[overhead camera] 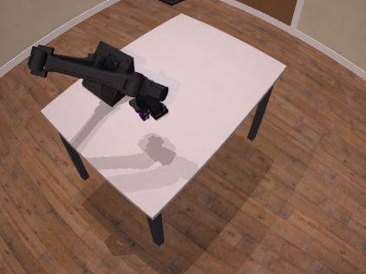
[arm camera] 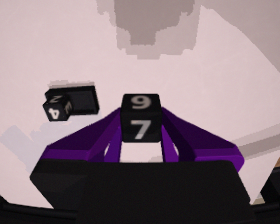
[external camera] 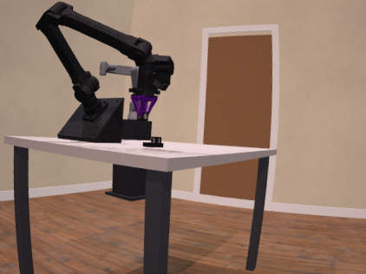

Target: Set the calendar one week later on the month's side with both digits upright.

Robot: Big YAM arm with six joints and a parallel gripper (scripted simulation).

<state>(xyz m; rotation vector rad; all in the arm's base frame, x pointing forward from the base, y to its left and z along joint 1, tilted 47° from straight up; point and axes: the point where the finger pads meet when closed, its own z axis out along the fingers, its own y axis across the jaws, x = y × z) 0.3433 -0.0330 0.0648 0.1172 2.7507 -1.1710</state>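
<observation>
Right now my hand is 110 mm to the right of the black tray, 110 mm above it and 30 mm past it. Also, from my hand: black date cube right at my hand.
</observation>
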